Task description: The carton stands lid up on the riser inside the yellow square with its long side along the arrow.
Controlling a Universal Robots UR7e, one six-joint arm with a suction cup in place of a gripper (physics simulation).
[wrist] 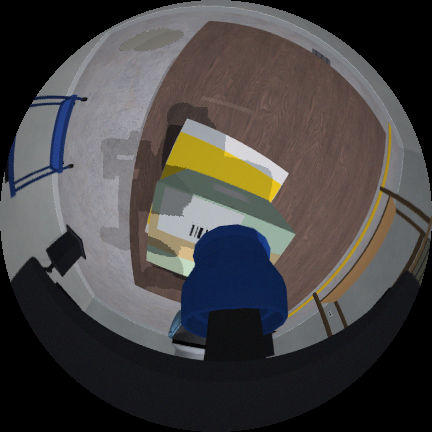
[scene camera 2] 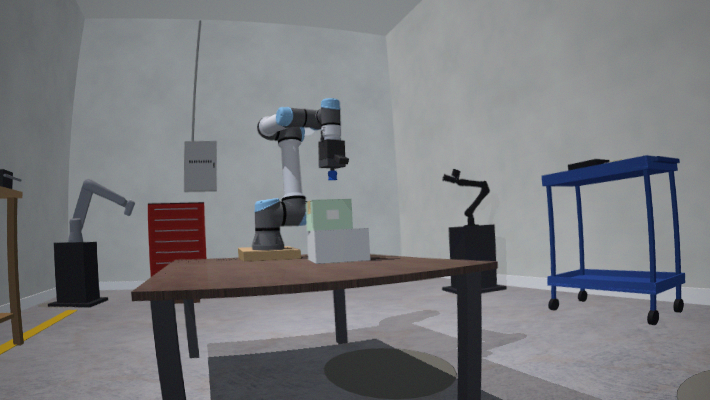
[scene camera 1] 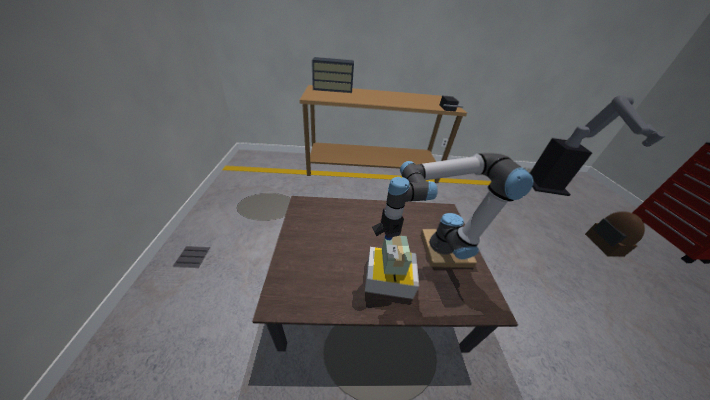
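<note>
The pale green carton (scene camera 1: 398, 263) (scene camera 2: 327, 220) (wrist: 215, 212) stands on the white riser (scene camera 1: 390, 288) (scene camera 2: 339, 245) (wrist: 205, 131). Its top face shows a barcode label and a tan tape strip. Its long side runs along the black arrow (scene camera 1: 395, 278), whose end shows at the carton's front. The yellow square (scene camera 1: 379, 265) (wrist: 215, 160) shows on the carton's left and front; its far edge is hidden. My blue suction cup (scene camera 1: 389, 237) (scene camera 2: 332, 176) (wrist: 232, 240) is off and empty. It hangs above the carton, with a gap visible in scene camera 2's view.
The riser stands on the brown table (scene camera 1: 320, 240) (scene camera 2: 225, 272). My arm's base stands on a wooden block (scene camera 1: 450, 263) (scene camera 2: 270, 254) beside the riser. A wooden bench (scene camera 1: 380, 99), a red tool cabinet (scene camera 2: 177, 237) and a blue cart (scene camera 2: 615, 172) stand away from the table.
</note>
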